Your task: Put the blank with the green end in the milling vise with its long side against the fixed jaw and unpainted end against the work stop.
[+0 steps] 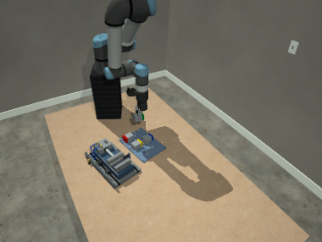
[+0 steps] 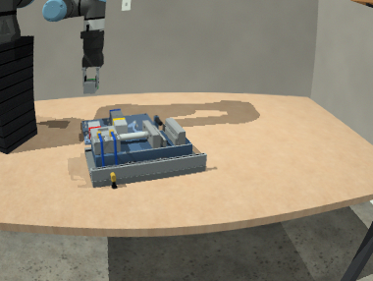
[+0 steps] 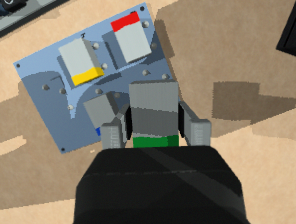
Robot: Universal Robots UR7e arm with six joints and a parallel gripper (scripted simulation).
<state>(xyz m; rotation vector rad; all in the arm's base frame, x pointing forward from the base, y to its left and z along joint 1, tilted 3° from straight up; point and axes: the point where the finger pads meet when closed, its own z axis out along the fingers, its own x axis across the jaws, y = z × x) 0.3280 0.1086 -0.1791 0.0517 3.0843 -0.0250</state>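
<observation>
Right now the green-ended blank is 20 mm below my hand. From my hand the other things lie so: yellow-ended blank 110 mm ahead, 60 mm to the right, 140 mm below; red-ended blank 30 mm ahead, 90 mm to the right, 140 mm below; blue-ended blank 90 mm ahead, 30 mm to the left, 140 mm below.
</observation>
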